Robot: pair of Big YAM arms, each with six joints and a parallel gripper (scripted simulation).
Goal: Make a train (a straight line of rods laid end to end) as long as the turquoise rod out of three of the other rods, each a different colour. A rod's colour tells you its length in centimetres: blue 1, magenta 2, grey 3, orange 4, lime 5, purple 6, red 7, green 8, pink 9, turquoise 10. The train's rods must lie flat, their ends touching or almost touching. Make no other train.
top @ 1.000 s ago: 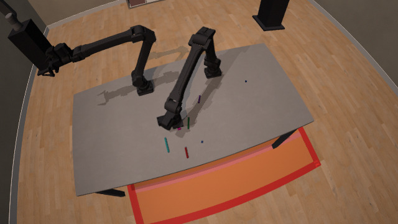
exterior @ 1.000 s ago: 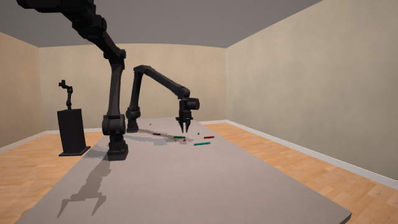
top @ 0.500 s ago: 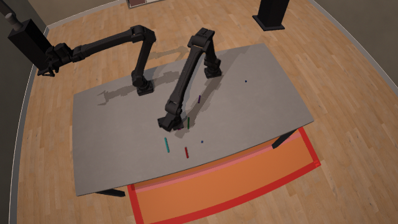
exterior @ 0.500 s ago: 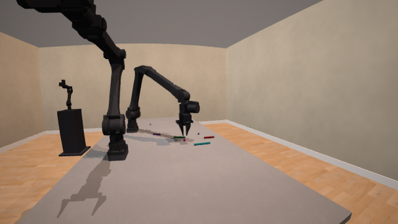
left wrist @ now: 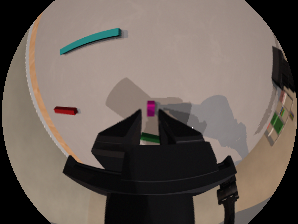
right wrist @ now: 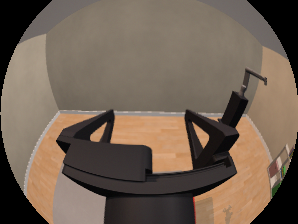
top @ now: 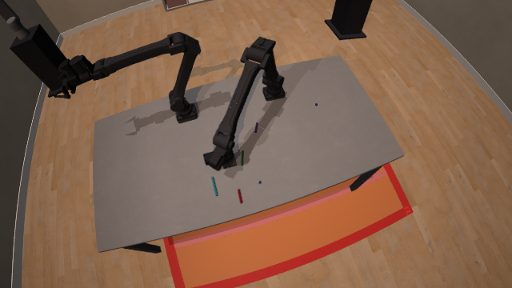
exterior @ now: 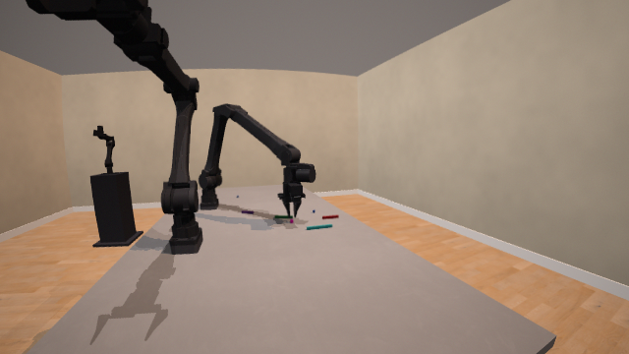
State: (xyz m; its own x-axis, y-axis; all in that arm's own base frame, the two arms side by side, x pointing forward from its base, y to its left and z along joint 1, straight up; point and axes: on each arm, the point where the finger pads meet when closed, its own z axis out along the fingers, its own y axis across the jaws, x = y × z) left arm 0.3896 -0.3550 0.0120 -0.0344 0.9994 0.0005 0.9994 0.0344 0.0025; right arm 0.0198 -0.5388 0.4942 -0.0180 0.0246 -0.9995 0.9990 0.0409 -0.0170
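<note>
My left hand is 20 mm above the magenta rod. From my left hand the other things lie so: turquoise rod (90 mm ahead, 100 mm to the right, 20 mm below); red rod (170 mm ahead, 10 mm to the left, 20 mm below); green rod (20 mm behind, 70 mm to the left, 20 mm below).
</note>
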